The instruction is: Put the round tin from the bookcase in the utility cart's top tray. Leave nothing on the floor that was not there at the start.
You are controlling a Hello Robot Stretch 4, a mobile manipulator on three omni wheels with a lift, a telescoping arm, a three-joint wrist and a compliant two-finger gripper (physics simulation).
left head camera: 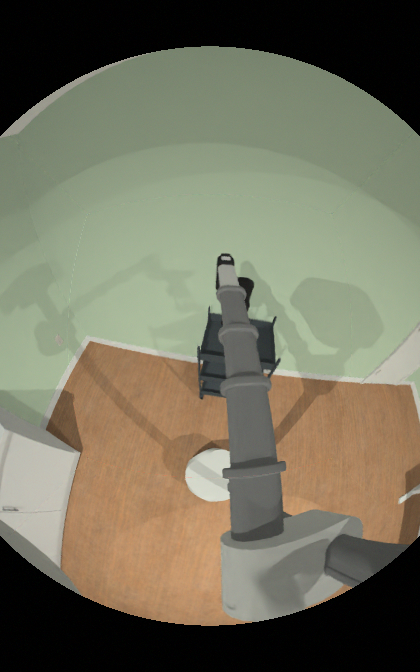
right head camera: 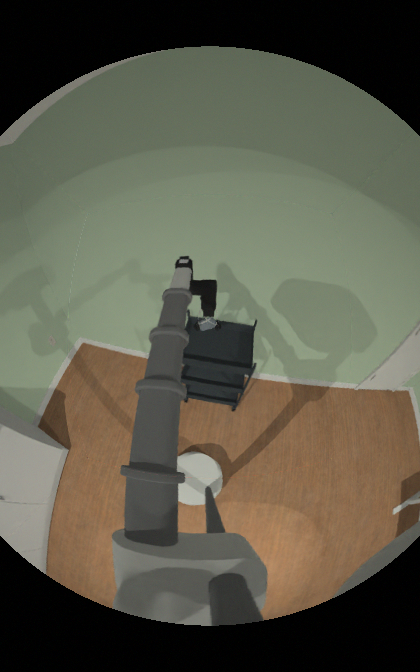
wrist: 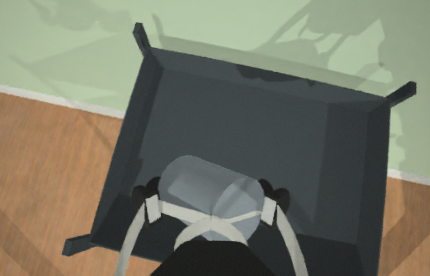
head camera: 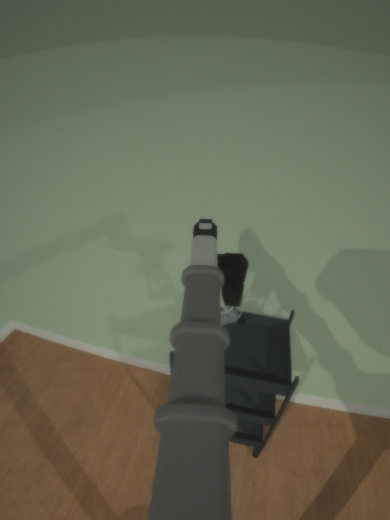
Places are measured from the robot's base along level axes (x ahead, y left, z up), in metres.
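Where they show: gripper, fingertip midpoint: [head camera: 224, 322].
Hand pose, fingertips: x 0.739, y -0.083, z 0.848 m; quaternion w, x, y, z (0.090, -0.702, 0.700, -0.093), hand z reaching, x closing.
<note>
After its pixels a point has its place.
The round tin [right head camera: 207, 324] [wrist: 202, 187] {x 0.741, y -0.080, z 0.915 m} is a blue-grey cylinder lying on its side between the fingertips. My gripper [right head camera: 207, 325] [wrist: 208, 193] {x 0.739, y -0.083, z 0.848 m} is shut on it and points downward. In the wrist view the tin shows over the near part of the top tray of the dark utility cart [head camera: 291, 350] [left head camera: 274, 345] [right head camera: 254, 345] [wrist: 382, 165] {x 0.792, y -0.367, z 0.692 m}. The height of the tin above the tray floor is hard to tell. In the head view the tin is partly hidden by the arm, and in the left head view the arm hides it. The bookcase cannot be made out.
The cart stands against the green wall [head camera: 125, 165] {x 1.098, y 0.322, z 1.294 m} [left head camera: 165, 225]. A round white disc [left head camera: 207, 475] [right head camera: 202, 477] is on the wooden floor in front of it. A white cabinet [left head camera: 35, 480] [right head camera: 30, 470] is at the left, and a white panel [left head camera: 400, 355] [right head camera: 395, 362] at the right wall.
</note>
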